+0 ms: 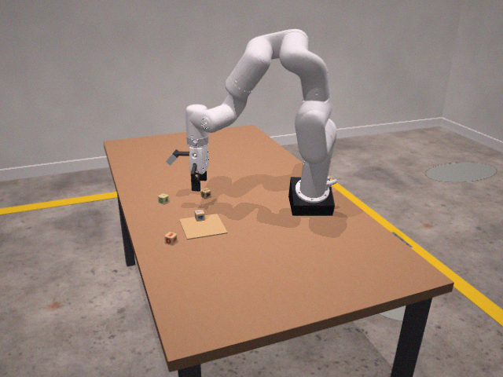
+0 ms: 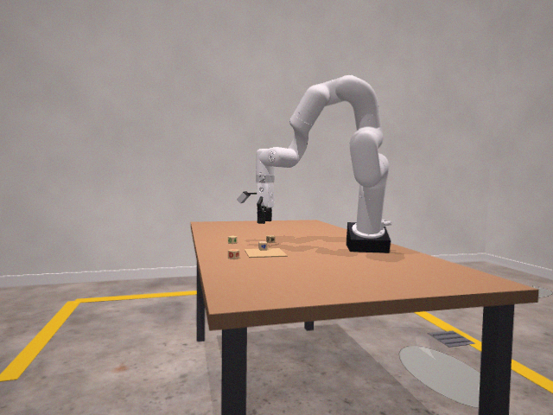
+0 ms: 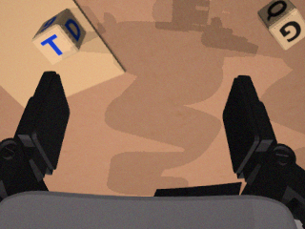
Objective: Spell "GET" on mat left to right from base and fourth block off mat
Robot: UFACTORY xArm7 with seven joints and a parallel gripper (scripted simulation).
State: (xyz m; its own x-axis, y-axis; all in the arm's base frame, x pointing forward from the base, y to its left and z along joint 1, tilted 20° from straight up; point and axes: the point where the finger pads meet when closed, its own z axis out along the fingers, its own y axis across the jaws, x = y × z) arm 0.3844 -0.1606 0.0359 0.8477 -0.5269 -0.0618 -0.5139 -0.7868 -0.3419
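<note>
Right now my hand is 5 cm past the black-lettered block, 10 cm to the left of it and 10 cm above it. The rest, counted from my hand: green-lettered block 11 cm ahead, 11 cm to the right, 10 cm below; then tan mat 3 cm ahead, 12 cm to the left, 11 cm below; then red-lettered block 16 cm ahead, 18 cm to the left, 10 cm below.
</note>
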